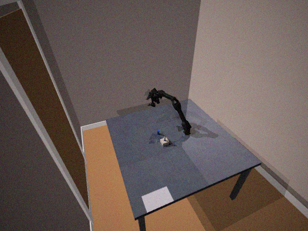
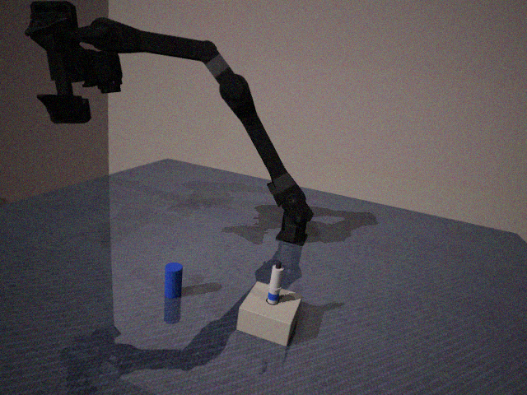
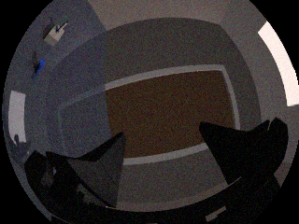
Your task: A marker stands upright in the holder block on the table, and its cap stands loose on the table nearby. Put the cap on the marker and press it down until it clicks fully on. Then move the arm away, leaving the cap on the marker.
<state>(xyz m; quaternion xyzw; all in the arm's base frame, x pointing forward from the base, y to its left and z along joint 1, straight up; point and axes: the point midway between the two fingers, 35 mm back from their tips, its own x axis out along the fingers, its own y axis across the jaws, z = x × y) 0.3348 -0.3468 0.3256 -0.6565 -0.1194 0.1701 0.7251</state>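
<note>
Right now the blue cap is 30 cm below my gripper tip, 21 cm to the left of it and 4 cm behind it. Also, from my gripper tip: white marker: 38 cm to the left, 24 cm below, 5 cm behind; white holder block: 38 cm to the left, 31 cm below, 5 cm behind.
</note>
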